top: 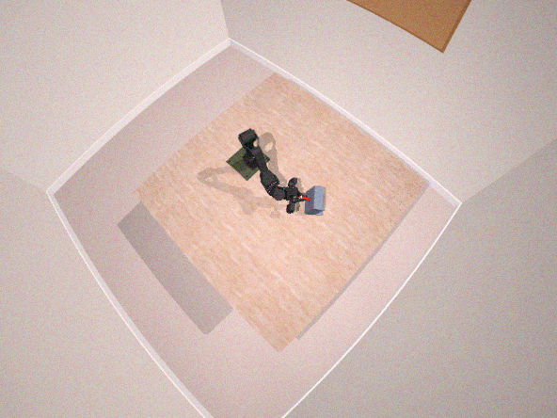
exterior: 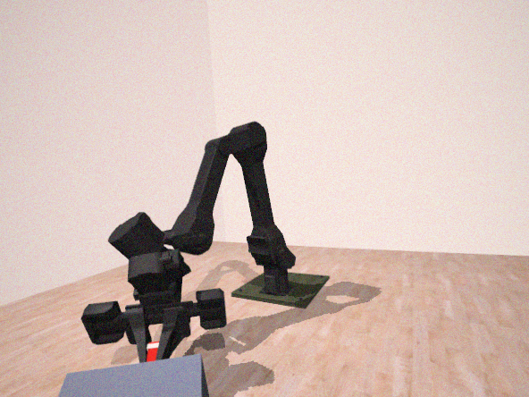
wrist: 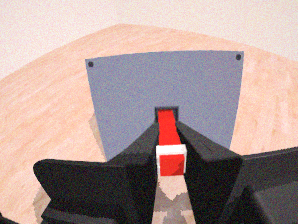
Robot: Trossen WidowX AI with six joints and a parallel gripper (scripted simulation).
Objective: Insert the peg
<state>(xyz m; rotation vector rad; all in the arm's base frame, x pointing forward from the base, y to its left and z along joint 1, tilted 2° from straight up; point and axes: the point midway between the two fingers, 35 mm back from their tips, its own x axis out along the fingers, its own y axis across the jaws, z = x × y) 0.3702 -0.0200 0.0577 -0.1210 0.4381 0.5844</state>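
The sloped panel is 4 cm ahead of my gripper tip, 2 cm to the left of it and 2 cm below it. Round my gripper tip: peg (1 cm to the right, 1 cm behind, 1 cm above).
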